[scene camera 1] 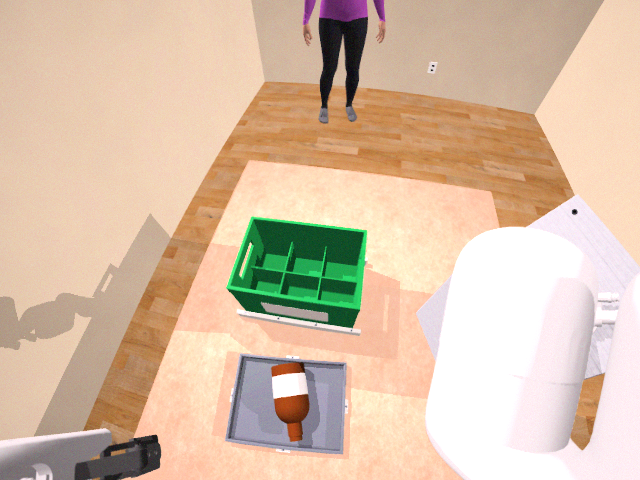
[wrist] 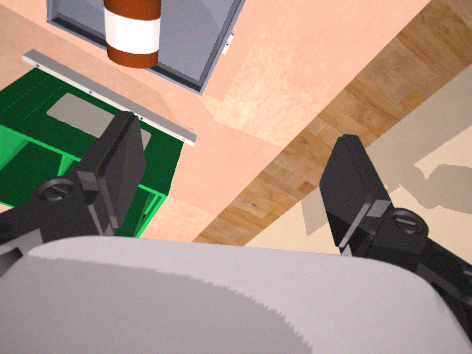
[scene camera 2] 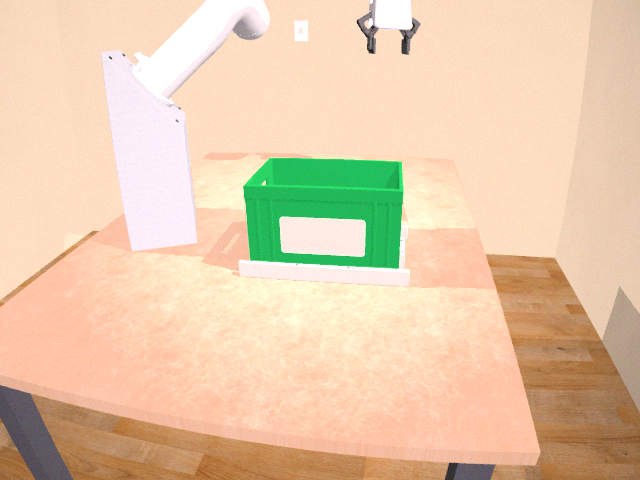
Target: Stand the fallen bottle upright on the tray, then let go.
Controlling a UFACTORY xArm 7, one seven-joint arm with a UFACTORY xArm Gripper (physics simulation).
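Frame: origin at the arm's base, x right, y ahead, z up, level; metres.
Seen in the pictures: gripper, fingertip midpoint: [scene camera 1: 116, 459] [wrist: 236, 150] [scene camera 2: 388, 54]; arm's base, origin of the base link: [scene camera 2: 150, 87].
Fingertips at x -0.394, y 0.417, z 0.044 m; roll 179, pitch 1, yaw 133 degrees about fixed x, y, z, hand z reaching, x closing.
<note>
Pixels of each thing's middle, then the offset from my fingertips to it. Level surfaces: height alone.
- brown bottle, body centre: [scene camera 1: 291, 401] dx +0.121, dy -0.099, dz -0.336 m
- green crate, body centre: [scene camera 2: 329, 215] [wrist: 90, 161] [scene camera 1: 302, 275] dx +0.382, dy +0.004, dz -0.290 m
- table, its level: dz -0.378 m
A brown bottle [scene camera 1: 290, 401] [wrist: 132, 32] with a white label lies on its side in the grey tray [scene camera 1: 344, 382] [wrist: 220, 54]. In scene camera 1 its base points toward the green crate and its neck toward the bottom of the view. The bottle and tray do not show in scene camera 2. My gripper [scene camera 2: 388, 47] [wrist: 236, 150] is open, with nothing between its fingers, high above the table. In scene camera 1 part of it shows at the lower left, off to the side of the tray. In the wrist view the bottle is beyond the fingertips, at the upper left.
A green crate [scene camera 1: 297, 299] [scene camera 2: 323, 194] [wrist: 167, 170] with six compartments stands beside the tray on the table [scene camera 1: 392, 196] [scene camera 2: 258, 361]. White strips [scene camera 1: 298, 322] [scene camera 2: 324, 273] [wrist: 110, 97] run along its foot. The arm's pedestal [scene camera 2: 152, 175] stands near it. A person [scene camera 1: 342, 51] stands beyond the table.
</note>
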